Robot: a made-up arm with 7 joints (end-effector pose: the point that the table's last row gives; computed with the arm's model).
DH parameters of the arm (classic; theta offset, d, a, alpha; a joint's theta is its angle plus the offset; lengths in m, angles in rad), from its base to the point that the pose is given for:
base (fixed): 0 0 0 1.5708
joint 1: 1.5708 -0.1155 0 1.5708
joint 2: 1.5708 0 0 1.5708
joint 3: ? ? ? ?
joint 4: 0 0 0 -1.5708
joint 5: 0 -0.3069 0 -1.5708
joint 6: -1.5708 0 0 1.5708
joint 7: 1.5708 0 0 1.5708
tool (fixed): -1.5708 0 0 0
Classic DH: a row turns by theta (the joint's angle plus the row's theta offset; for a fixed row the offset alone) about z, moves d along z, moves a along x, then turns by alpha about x.
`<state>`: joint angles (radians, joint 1 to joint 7).
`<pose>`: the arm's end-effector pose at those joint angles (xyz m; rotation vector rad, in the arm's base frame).
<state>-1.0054 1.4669 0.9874 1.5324 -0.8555 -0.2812 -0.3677</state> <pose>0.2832 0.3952 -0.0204 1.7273 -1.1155 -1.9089</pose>
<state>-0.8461 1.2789 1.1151 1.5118 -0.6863 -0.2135 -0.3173</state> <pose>0.2304 0.4444 0.0240 1.9571 -1.1283 -1.3123</pose>
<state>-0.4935 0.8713 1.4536 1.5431 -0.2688 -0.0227 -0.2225</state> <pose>0.0654 0.5039 0.0459 2.0514 -1.2661 0.0870</pose>
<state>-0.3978 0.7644 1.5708 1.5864 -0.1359 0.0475 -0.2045</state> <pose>0.0157 0.5017 0.0375 1.9975 -1.3319 0.4720</pose>
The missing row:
joint 3: 1.5708 -0.2427 0 1.5708
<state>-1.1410 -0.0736 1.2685 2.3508 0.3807 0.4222 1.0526</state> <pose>-0.0112 0.3212 -0.0766 0.0386 -0.8582 -0.1229</pose>
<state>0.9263 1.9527 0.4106 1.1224 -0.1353 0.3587 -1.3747</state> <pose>-0.0415 0.4230 0.3484 -2.0478 0.6421 -1.1181</pose>
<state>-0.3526 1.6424 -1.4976 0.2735 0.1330 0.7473 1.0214</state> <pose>-0.0095 0.6582 -0.0433 0.8527 1.7857 -0.0510</pose>
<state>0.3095 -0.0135 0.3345 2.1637 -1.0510 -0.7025 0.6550</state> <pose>0.2510 0.1981 0.0043 1.3053 -1.8825 -1.4172</pose>
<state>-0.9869 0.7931 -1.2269 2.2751 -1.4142 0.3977 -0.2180</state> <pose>-0.1132 -0.0077 -0.1693 -0.1072 -1.3533 -1.6308</pose>
